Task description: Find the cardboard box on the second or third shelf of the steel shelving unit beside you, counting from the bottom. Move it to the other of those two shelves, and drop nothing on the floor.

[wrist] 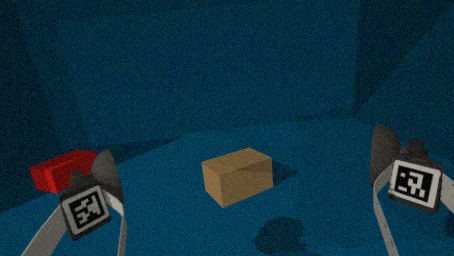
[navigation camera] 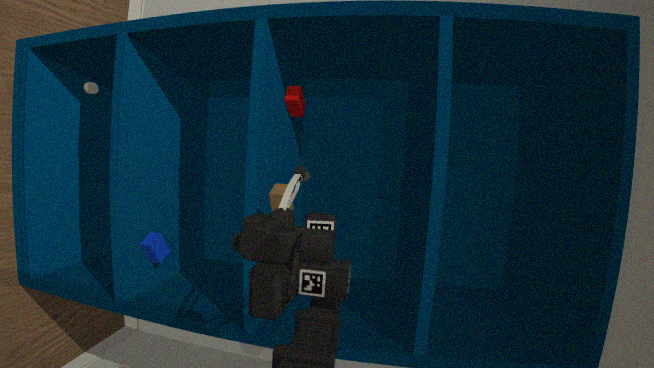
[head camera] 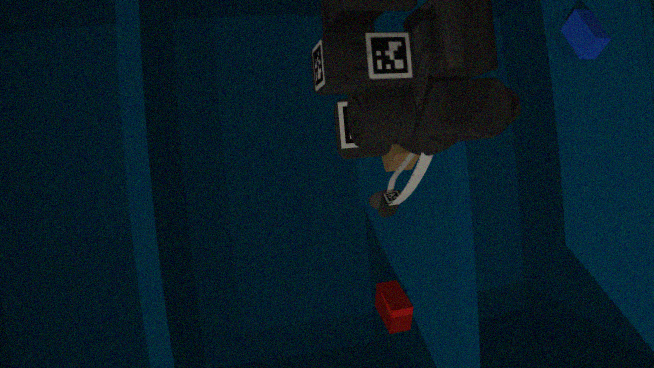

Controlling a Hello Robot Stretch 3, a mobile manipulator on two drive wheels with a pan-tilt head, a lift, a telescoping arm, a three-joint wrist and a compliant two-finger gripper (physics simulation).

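Places are measured from the robot's base along level axes (x ahead, y left, z up), in metres.
Where they show: gripper, fingertip midpoint: [navigation camera: 300,214].
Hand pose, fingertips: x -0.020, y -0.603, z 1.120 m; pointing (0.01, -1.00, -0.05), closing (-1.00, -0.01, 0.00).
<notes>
Things, the pixels of their top centre, and the offset from my fingertips. Level surfaces: height alone.
- cardboard box, middle of its top: [head camera: 383,141] [navigation camera: 289,202] dx +0.008, dy -0.181, dz -0.079 m
- third shelf, its level: dz -0.129 m
- red box, middle of its top: [head camera: 382,308] [navigation camera: 302,101] dx +0.342, dy -0.268, dz -0.084 m
- blue box, middle of its top: [head camera: 577,33] [navigation camera: 160,248] dx -0.193, dy -0.183, dz -0.541 m
- small pale object, middle of its top: [navigation camera: 93,87] dx +0.417, dy -0.258, dz -1.020 m
The cardboard box [head camera: 394,159] [navigation camera: 278,194] [wrist: 237,177] is a small tan block on the third shelf [head camera: 430,260] [navigation camera: 267,115] [wrist: 155,220] from the bottom. The head and navigation views show the blue shelving unit [navigation camera: 631,150] turned sideways. My gripper [head camera: 385,202] [navigation camera: 302,173] [wrist: 241,158] is open above the third shelf. In the wrist view the box appears between the two spread fingers, a little ahead and lower, with no finger touching it. The wrist and a finger hide part of it in the head view. The second shelf [head camera: 590,175] [navigation camera: 145,150] lies below.
A red box [head camera: 394,307] [navigation camera: 295,101] [wrist: 62,170] is on the same third shelf, beyond the left finger in the wrist view. A blue box [head camera: 585,34] [navigation camera: 156,247] is on the second shelf. A small pale object [navigation camera: 91,88] is on the bottom shelf. Another shelf board [navigation camera: 440,150] is overhead.
</notes>
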